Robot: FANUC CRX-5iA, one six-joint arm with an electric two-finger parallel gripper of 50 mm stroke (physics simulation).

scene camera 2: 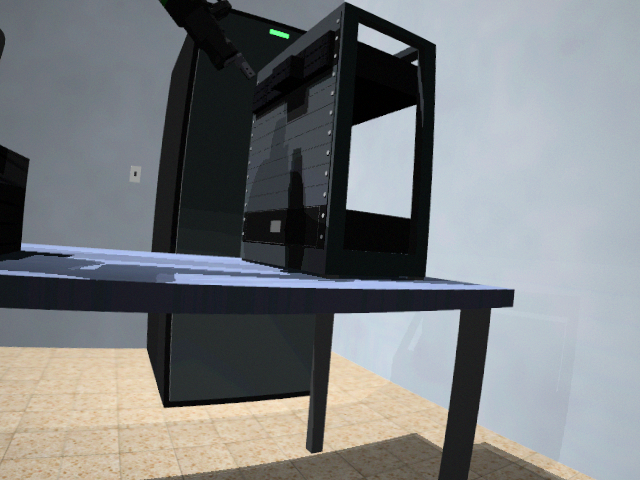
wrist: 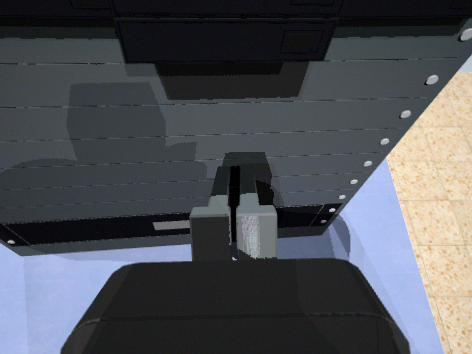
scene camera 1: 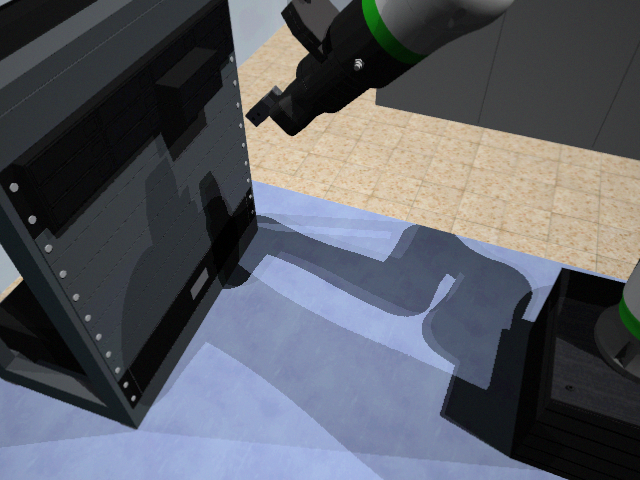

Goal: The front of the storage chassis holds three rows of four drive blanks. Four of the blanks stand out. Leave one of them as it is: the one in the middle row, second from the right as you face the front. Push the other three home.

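Frame: origin at the arm's base, x ahead, y left, z up, level; millimetres.
Seen in the pictures: gripper, fingertip midpoint: point(scene camera 2: 251, 77) point(wrist: 236, 188) point(scene camera 1: 253, 118).
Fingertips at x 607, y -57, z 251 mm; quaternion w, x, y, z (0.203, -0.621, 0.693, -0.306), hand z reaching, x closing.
A point is followed by its place in that frame.
The storage chassis point(scene camera 1: 103, 116) {z 327, x 727, y 91 mm} point(scene camera 2: 316, 54) {z 300, x 708, y -182 mm} is a dark band of blanks high in the rack. Two blanks stand out, one above the other, second from the right: the middle-row blank point(scene camera 1: 199, 77) {z 301, x 681, y -61 mm} point(wrist: 225, 7) {z 291, x 681, y -61 mm} and the bottom-row blank point(scene camera 1: 196, 97) {z 280, x 682, y -45 mm} point(wrist: 225, 41) {z 271, x 681, y -62 mm}. In scene camera 1 the right-hand column looks flush; the left part looks flat but is very dark. The top row does not show in the wrist view. My gripper point(scene camera 1: 252, 119) {z 251, x 607, y -57 mm} point(scene camera 2: 251, 76) {z 251, x 607, y -57 mm} point(wrist: 236, 188) {z 251, x 607, y -57 mm} is shut and empty, in front of the rack and apart from the blanks. Its fingers appear below the blanks in the wrist view.
Grey filler panels point(scene camera 1: 118, 206) {z 195, x 743, y 103 mm} point(scene camera 2: 289, 160) {z 65, x 731, y -62 mm} point(wrist: 125, 120) {z 147, x 736, y 10 mm} lie below the chassis, with screws along the rack frame point(scene camera 1: 131, 413) {z -150, x 754, y 234 mm} point(scene camera 2: 337, 248) {z -144, x 745, y -266 mm}. The rack stands on the blue table point(scene camera 1: 232, 403) {z -207, x 618, y 150 mm} point(scene camera 2: 206, 297) {z -225, x 425, y -395 mm}. A tall dark cabinet point(scene camera 2: 211, 170) stands behind. The robot's black base block point(scene camera 1: 573, 428) {z -52, x 95, y 128 mm} is at the right.
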